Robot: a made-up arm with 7 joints.
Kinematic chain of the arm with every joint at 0, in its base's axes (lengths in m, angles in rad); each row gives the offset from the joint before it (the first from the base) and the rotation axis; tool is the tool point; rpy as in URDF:
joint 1: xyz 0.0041 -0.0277 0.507 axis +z
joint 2: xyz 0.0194 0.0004 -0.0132 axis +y
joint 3: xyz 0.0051 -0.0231 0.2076 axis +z
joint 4: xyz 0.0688 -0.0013 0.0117 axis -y
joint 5: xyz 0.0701 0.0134 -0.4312 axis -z
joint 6: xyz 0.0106 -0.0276 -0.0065 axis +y
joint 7: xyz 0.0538 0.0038 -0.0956 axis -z
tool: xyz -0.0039 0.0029 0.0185 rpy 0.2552 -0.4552 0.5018
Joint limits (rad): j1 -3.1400..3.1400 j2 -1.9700..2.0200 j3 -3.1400..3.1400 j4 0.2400..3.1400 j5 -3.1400..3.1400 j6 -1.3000..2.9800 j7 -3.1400..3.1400
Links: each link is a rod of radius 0.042 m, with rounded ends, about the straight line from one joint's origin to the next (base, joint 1, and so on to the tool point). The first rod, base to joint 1, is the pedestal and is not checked.
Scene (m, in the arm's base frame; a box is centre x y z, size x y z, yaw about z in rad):
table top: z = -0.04
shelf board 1: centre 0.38 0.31 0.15 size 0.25 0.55 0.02 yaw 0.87
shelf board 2: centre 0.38 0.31 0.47 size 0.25 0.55 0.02 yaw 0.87
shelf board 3: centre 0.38 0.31 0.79 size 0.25 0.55 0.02 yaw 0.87
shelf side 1: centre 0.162 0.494 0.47 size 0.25 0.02 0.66 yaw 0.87
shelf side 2: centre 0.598 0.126 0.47 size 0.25 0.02 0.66 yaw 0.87
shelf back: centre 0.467 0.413 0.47 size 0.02 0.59 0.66 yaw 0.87
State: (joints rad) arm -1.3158 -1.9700 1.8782 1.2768 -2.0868 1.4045 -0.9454
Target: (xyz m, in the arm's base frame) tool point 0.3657 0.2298 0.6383
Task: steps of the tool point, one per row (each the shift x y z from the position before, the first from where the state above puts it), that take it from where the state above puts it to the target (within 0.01 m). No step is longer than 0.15 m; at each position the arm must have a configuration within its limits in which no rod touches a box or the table.
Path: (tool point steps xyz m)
1: -0.0405 -0.0736 0.0064
2: -0.0617 -0.0701 -0.0065
3: -0.0729 -0.0638 0.0001
4: 0.0240 0.0275 0.1360
5: -0.0331 0.0350 0.1243
6: -0.0751 0.0238 0.0932
7: 0.0411 0.0494 0.0090
8: 0.0422 0.0500 0.0001
9: 0.0410 0.0480 -0.0091

